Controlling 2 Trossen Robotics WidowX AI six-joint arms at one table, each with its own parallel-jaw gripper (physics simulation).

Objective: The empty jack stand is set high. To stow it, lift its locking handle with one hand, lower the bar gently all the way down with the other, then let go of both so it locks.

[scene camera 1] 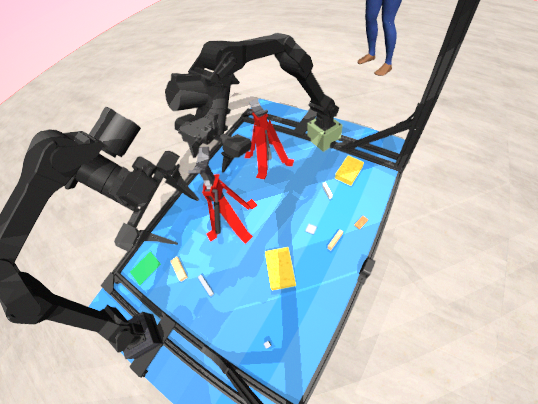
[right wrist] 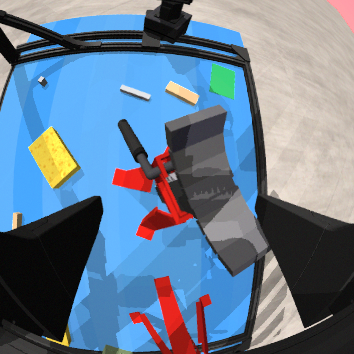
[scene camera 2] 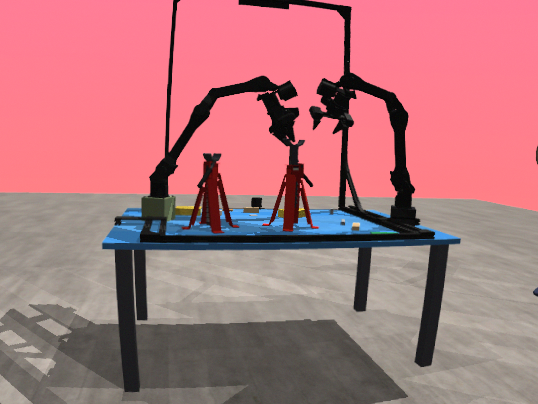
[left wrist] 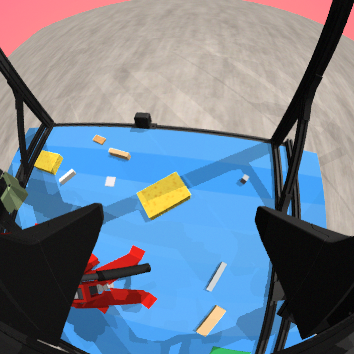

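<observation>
A red jack stand (scene camera 1: 235,225) (scene camera 2: 290,200) (left wrist: 120,296) (right wrist: 132,180) stands upright with its grey bar and saddle (scene camera 1: 202,160) (scene camera 2: 294,154) (right wrist: 210,185) raised high. Its black locking handle (scene camera 1: 217,215) (scene camera 2: 308,180) (left wrist: 125,272) (right wrist: 131,140) hangs down at its side. My right gripper (scene camera 1: 209,162) (scene camera 2: 290,142) (right wrist: 180,203) is open and empty, close above the saddle, which shows nearer the right-hand finger in the right wrist view. My left gripper (scene camera 1: 185,220) (scene camera 2: 325,130) (left wrist: 181,213) is open and empty, above and beside the stand; its left-hand finger hides part of the stand in the left wrist view.
A second red jack stand (scene camera 1: 261,155) (scene camera 2: 212,200) (right wrist: 172,310) with a lower saddle stands nearby. Two yellow sponges (scene camera 1: 280,268) (scene camera 1: 349,170), a green sheet (scene camera 1: 145,268) and several small blocks lie about. An olive block (scene camera 1: 325,140) (scene camera 2: 158,206) is under the right arm's base. Black rails edge the table.
</observation>
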